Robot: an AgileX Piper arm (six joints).
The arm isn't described. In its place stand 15 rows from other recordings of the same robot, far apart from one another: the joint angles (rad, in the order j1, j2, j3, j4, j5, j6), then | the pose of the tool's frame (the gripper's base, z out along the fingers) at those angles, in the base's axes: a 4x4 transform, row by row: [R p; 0 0 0 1], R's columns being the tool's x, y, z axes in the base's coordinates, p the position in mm.
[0.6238 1.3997 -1.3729 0.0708 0.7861 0.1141] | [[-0.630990 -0.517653 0.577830 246.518], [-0.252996 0.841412 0.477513 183.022], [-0.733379 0.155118 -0.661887 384.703], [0 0 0 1]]
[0.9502 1.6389 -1.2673 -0.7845 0.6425 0.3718] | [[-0.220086 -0.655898 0.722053 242.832], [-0.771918 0.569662 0.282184 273.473], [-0.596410 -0.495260 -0.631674 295.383], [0 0 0 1]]
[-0.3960 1.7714 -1.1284 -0.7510 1.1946 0.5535] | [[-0.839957 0.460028 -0.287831 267.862], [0.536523 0.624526 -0.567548 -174.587], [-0.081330 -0.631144 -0.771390 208.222], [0 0 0 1]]
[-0.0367 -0.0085 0.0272 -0.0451 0.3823 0.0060] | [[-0.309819 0.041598 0.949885 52.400], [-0.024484 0.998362 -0.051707 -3.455], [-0.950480 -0.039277 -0.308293 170.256], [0 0 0 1]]
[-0.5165 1.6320 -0.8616 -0.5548 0.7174 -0.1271] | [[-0.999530 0.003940 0.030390 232.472], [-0.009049 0.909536 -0.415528 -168.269], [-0.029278 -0.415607 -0.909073 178.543], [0 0 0 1]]
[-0.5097 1.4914 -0.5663 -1.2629 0.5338 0.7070] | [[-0.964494 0.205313 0.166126 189.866], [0.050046 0.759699 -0.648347 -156.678], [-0.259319 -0.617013 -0.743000 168.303], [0 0 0 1]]
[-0.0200 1.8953 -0.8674 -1.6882 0.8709 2.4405] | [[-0.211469 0.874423 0.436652 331.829], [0.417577 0.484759 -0.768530 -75.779], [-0.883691 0.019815 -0.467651 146.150], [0 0 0 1]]
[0.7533 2.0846 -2.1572 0.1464 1.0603 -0.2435] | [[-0.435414 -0.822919 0.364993 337.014], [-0.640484 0.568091 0.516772 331.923], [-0.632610 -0.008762 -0.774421 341.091], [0 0 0 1]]
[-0.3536 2.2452 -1.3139 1.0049 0.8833 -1.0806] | [[-0.937715 -0.105764 0.330915 395.547], [0.110721 0.811876 0.573235 -82.722], [-0.329290 0.574170 -0.749598 78.455], [0 0 0 1]]
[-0.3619 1.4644 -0.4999 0.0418 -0.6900 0.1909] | [[-0.086477 0.407609 0.909052 256.303], [0.269280 0.888070 -0.372585 -99.618], [-0.959172 0.212569 -0.186559 212.152], [0 0 0 1]]
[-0.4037 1.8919 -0.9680 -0.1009 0.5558 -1.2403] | [[-0.608269 -0.780549 0.144055 298.260], [-0.793698 0.596494 -0.119327 -132.664], [0.007213 -0.186919 -0.982349 117.948], [0 0 0 1]]
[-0.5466 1.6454 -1.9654 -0.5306 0.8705 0.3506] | [[-0.333131 0.781492 0.527536 288.147], [0.190930 0.603815 -0.773921 -216.537], [-0.923347 -0.157095 -0.350359 489.350], [0 0 0 1]]
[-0.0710 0.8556 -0.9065 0.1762 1.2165 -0.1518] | [[-0.872259 -0.087131 0.481220 132.867], [-0.026952 0.991070 0.130594 5.549], [-0.488301 0.100942 -0.866818 338.941], [0 0 0 1]]
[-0.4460 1.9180 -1.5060 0.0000 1.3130 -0.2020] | [[-0.968396 0.241992 -0.060401 334.680], [0.240638 0.970185 0.028880 -160.021], [0.065589 0.013432 -0.997756 225.431], [0 0 0 1]]
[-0.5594 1.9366 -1.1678 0.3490 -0.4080 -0.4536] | [[-0.328106 0.597985 0.731273 359.511], [0.052478 0.784471 -0.617941 -239.662], [-0.943182 -0.164375 -0.288771 205.717], [0 0 0 1]]
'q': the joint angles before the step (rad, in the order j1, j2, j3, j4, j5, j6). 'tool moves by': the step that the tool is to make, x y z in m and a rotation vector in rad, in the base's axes. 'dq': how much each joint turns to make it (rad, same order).
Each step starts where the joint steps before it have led.
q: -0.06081 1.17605 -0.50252 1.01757 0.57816 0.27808
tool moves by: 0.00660 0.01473 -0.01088 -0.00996 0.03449 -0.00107
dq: 0.10186 0.05743 0.00000 0.00434 -0.08873 0.05414
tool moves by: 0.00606 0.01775 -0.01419 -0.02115 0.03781 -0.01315
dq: 0.11694 0.07152 -0.00002 0.00032 -0.11216 0.07484
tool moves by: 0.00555 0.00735 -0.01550 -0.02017 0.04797 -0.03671
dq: 0.05184 0.07329 0.00001 0.00005 -0.07332 0.05552
